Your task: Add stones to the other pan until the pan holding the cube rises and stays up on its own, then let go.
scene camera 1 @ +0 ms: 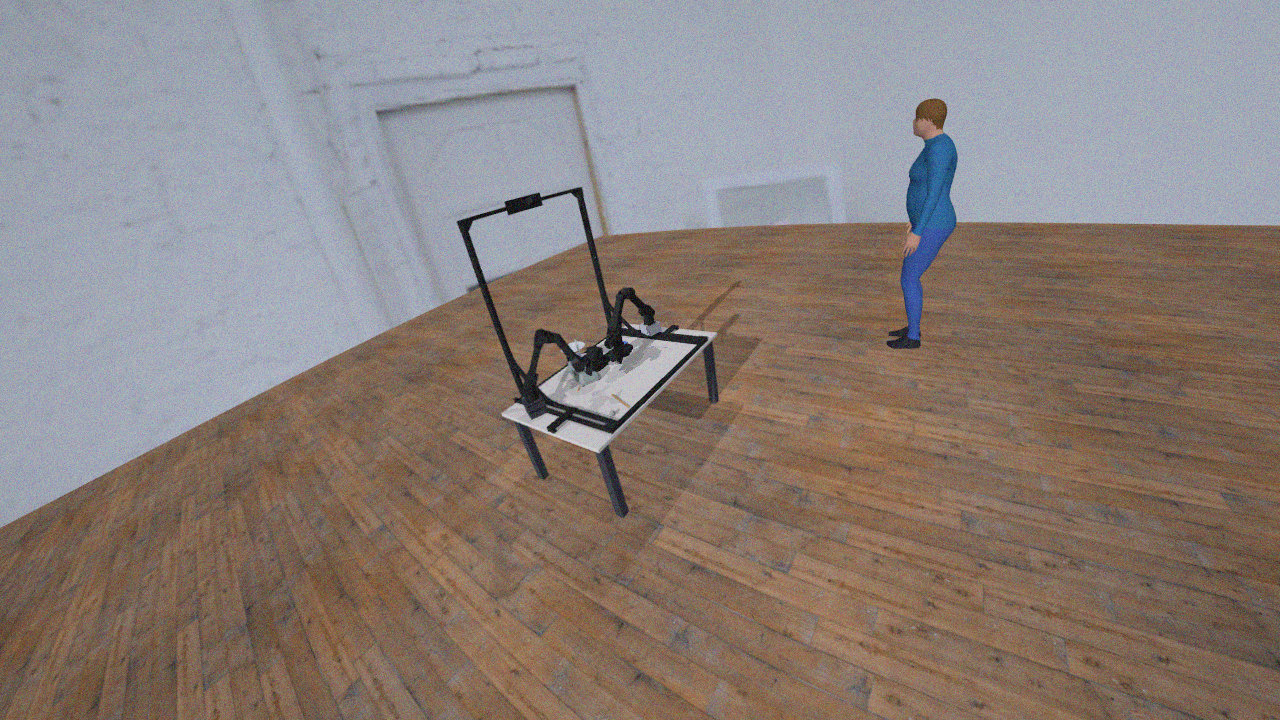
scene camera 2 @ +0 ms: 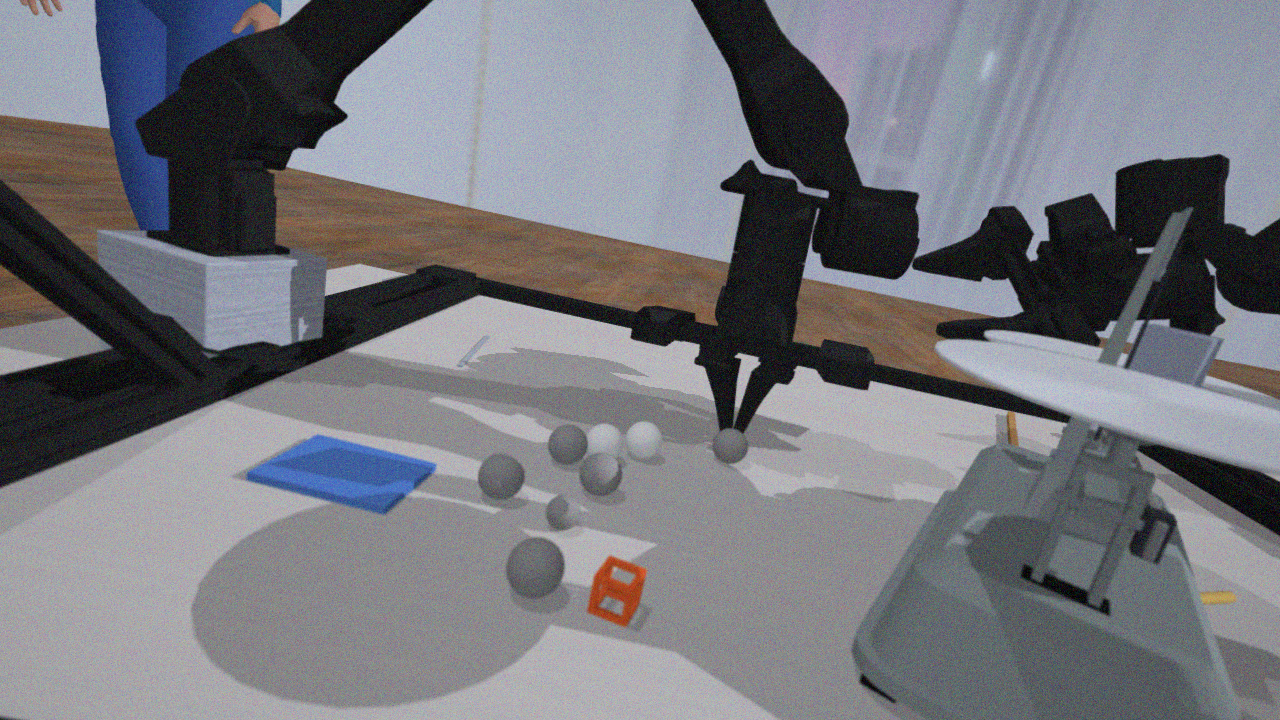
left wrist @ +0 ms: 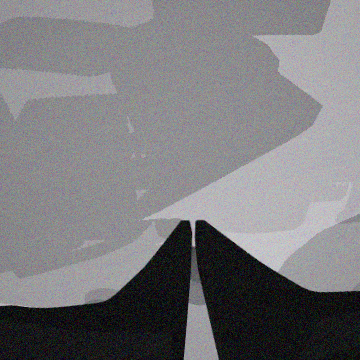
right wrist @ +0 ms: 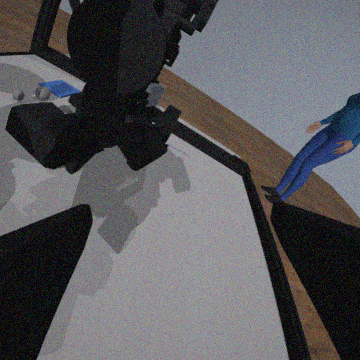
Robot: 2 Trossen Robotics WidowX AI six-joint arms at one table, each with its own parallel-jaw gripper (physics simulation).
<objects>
my right gripper: open, holds nothing
a blue flat pad [scene camera 2: 351, 474]: on the table
an orange wire-frame cube [scene camera 2: 630, 594]: on the table
</objects>
